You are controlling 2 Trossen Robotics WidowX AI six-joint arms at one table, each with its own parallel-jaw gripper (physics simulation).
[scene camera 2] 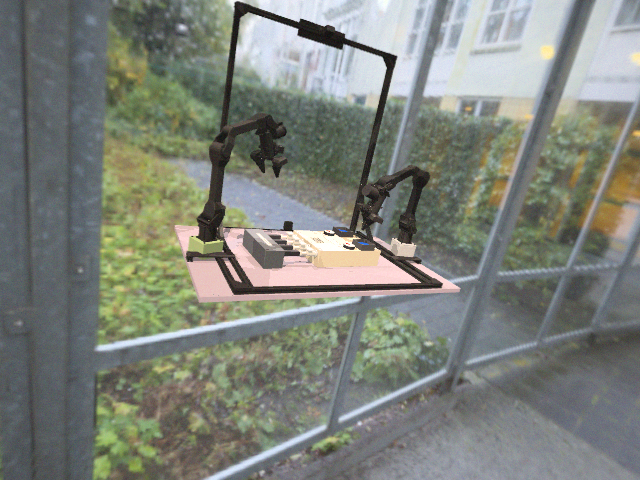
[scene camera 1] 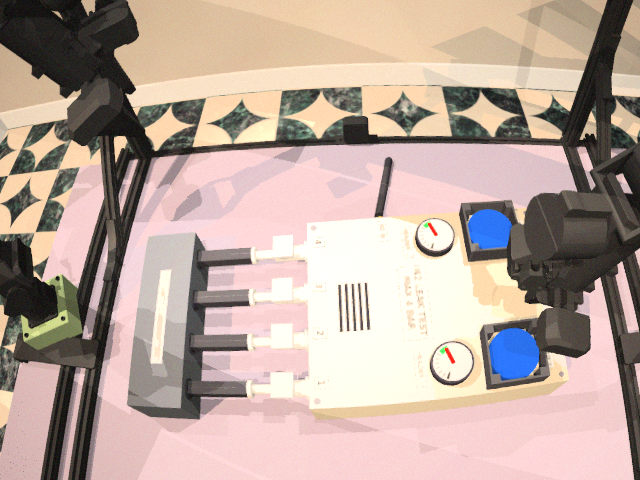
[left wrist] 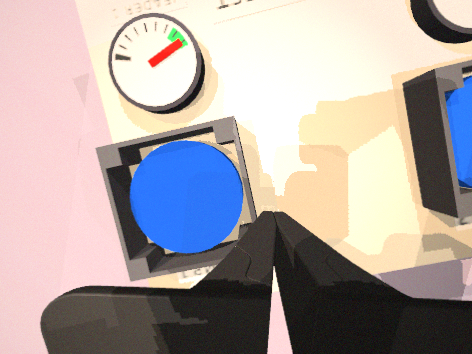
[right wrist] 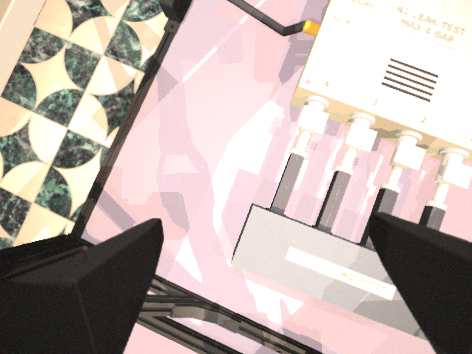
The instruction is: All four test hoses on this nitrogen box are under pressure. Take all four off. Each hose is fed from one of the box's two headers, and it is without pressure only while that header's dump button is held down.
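The white nitrogen box has four dark hoses on white connectors: hose 4, hose 3, hose 2, hose 1. Blue dump button 1 and dump button 2 sit in dark square guards. Gauge 1 and gauge 2 have red needles at green marks. My left gripper is shut and empty, above the box beside button 1's guard. My right gripper is open and empty, high above the hose side.
A grey block holds the hoses' far ends. A black supply line leaves the box's upper edge in scene camera 1. Black frame rails border the pink table. The left arm overhangs the box's right edge there.
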